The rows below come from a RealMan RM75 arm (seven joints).
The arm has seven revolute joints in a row. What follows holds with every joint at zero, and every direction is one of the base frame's. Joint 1 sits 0.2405 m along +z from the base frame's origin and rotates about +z. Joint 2 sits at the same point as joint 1 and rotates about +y. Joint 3 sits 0.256 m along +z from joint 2 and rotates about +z. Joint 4 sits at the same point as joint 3 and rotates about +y. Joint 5 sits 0.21 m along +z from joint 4 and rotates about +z. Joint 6 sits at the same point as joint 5 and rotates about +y. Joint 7 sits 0.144 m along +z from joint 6 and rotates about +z. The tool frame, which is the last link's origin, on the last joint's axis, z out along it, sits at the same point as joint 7; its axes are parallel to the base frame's.
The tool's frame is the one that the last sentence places.
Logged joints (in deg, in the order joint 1, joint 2, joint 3, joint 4, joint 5, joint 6, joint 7), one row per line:
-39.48 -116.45 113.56 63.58 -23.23 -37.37 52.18
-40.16 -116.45 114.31 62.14 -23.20 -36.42 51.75
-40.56 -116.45 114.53 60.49 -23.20 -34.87 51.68
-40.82 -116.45 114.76 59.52 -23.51 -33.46 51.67
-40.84 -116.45 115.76 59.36 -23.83 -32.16 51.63
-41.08 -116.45 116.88 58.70 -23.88 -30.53 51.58
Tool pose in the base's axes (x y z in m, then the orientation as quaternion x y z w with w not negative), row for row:
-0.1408 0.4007 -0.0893 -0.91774 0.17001 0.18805 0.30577
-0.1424 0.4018 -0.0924 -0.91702 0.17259 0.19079 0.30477
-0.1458 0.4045 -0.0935 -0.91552 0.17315 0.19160 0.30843
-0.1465 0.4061 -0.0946 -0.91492 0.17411 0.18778 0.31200
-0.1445 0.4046 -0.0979 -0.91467 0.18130 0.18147 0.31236
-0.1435 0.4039 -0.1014 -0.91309 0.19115 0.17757 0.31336
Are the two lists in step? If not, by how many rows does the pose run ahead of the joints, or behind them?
They are in step.
